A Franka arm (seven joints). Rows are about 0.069 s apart.
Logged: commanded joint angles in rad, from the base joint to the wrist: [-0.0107 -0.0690 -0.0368 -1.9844 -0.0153 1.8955 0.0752]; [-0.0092 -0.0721 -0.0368 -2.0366 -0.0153 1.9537 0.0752]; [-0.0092 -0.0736 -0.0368 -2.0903 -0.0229 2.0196 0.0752]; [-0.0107 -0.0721 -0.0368 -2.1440 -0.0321 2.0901 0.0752]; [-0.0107 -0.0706 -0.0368 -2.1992 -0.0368 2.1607 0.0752]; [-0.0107 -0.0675 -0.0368 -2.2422 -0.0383 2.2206 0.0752]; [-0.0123 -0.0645 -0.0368 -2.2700 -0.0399 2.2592 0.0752]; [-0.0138 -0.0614 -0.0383 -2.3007 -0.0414 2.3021 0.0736]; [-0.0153 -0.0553 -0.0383 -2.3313 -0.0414 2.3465 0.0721]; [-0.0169 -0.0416 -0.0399 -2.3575 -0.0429 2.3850 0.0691]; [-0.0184 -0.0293 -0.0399 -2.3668 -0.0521 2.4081 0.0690]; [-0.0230 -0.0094 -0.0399 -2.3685 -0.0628 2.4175 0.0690]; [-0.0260 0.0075 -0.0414 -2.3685 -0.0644 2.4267 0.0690]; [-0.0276 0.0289 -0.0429 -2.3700 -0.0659 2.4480 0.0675]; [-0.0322 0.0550 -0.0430 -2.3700 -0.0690 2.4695 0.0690]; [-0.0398 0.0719 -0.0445 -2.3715 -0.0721 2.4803 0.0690]
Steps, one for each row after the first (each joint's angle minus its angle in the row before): [0.0015 -0.0031 0.0000 -0.0522 0.0000 0.0582 0.0000]; [0.0000 -0.0015 0.0000 -0.0537 -0.0076 0.0659 0.0000]; [-0.0015 0.0015 0.0000 -0.0537 -0.0092 0.0705 0.0000]; [0.0000 0.0015 0.0000 -0.0552 -0.0047 0.0706 0.0000]; [0.0000 0.0031 0.0000 -0.0430 -0.0015 0.0599 0.0000]; [-0.0016 0.0030 0.0000 -0.0278 -0.0016 0.0386 0.0000]; [-0.0015 0.0031 -0.0015 -0.0307 -0.0015 0.0429 -0.0016]; [-0.0015 0.0061 0.0000 -0.0306 0.0000 0.0444 -0.0015]; [-0.0016 0.0137 -0.0016 -0.0262 -0.0015 0.0385 -0.0030]; [-0.0015 0.0123 0.0000 -0.0093 -0.0092 0.0231 -0.0001]; [-0.0046 0.0199 0.0000 -0.0017 -0.0107 0.0094 0.0000]; [-0.0030 0.0169 -0.0015 0.0000 -0.0016 0.0092 0.0000]; [-0.0016 0.0214 -0.0015 -0.0015 -0.0015 0.0213 -0.0015]; [-0.0046 0.0261 -0.0001 0.0000 -0.0031 0.0215 0.0015]; [-0.0076 0.0169 -0.0015 -0.0015 -0.0031 0.0108 0.0000]
